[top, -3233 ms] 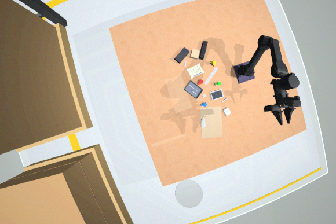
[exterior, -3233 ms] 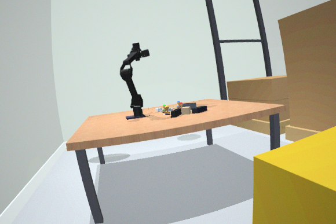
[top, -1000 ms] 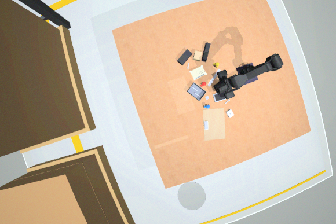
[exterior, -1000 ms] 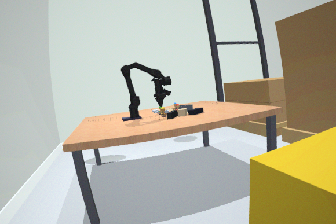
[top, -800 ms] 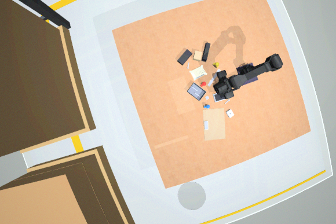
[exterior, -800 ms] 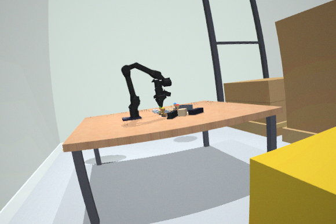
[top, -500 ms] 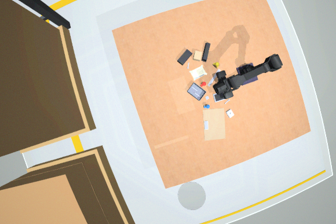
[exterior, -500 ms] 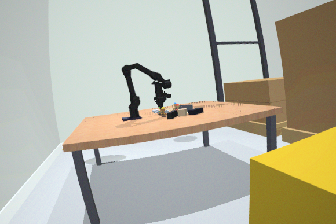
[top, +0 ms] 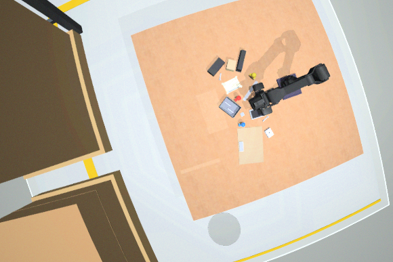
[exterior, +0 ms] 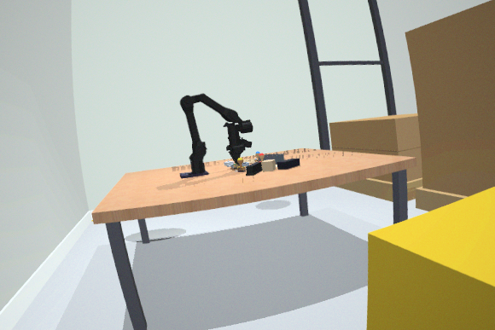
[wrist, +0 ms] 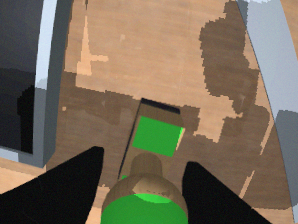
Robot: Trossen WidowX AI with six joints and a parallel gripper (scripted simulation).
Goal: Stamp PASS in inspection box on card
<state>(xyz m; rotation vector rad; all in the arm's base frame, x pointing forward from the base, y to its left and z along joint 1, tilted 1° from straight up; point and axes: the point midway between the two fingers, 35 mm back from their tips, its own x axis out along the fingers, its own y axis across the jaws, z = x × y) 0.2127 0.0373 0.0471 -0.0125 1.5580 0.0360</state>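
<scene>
My gripper tip is now 30 mm short of the dark ink pad, 70 mm to the right of it and 20 mm above it. Round my gripper tip: red-topped stamp (120 mm ahead, 50 mm to the right); grey bar (20 mm ahead, 70 mm to the right, 20 mm below); white card (130 mm ahead, 140 mm to the right, 20 mm below).
</scene>
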